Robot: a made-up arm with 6 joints. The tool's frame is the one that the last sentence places.
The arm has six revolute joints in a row. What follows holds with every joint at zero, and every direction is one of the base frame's. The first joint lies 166 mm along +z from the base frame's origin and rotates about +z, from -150 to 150 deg. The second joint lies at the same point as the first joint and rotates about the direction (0.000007, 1, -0.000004), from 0 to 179.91 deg. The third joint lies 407 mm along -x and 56 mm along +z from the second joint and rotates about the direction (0.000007, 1, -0.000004), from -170 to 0 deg. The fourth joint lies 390 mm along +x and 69 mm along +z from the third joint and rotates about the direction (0.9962, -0.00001, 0.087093), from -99.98 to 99.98 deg. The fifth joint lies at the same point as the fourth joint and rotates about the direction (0.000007, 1, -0.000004), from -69.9 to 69.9 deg. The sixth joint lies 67 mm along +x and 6 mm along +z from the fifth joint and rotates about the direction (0.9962, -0.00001, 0.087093), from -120 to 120 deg. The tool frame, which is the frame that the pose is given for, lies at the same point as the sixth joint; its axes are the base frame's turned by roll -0.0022, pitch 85.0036 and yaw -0.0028 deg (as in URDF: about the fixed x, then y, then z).
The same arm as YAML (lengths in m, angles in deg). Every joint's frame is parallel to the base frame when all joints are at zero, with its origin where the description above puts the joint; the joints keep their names.
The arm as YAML. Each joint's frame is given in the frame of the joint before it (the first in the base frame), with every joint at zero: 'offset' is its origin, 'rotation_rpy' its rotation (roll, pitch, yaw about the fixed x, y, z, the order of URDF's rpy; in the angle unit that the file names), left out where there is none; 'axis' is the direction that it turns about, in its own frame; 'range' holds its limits. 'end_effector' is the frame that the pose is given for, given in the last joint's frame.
length_unit: m
angle_unit: deg
chain:
  - id: joint 1
    offset: [0.0, 0.0, 0.166]
    axis: [0.0, 0.0, 1.0]
    range: [-150.0, 150.0]
  - id: joint 2
    offset: [0.0, 0.0, 0.0]
    axis: [0.0, 1.0, 0.0]
    range: [0.0, 179.91]
  - id: joint 3
    offset: [-0.407, 0.0, 0.056]
    axis: [0.0, 1.0, 0.0]
    range: [-170.0, 0.0]
  - id: joint 4
    offset: [0.39, 0.0, 0.069]
    axis: [0.9962, 0.0, 0.0871]
    range: [-99.98, 99.98]
  - id: joint 5
    offset: [0.0, 0.0, 0.0]
    axis: [0.0, 1.0, 0.0]
    range: [-69.9, 69.9]
  - id: joint 6
    offset: [0.067, 0.0, 0.006]
    axis: [0.9962, 0.0, 0.0871]
    range: [-120.0, 120.0]
end_effector:
  offset: [0.0, 0.0, 0.0]
  rotation_rpy: [0.0, 85.0, 0.0]

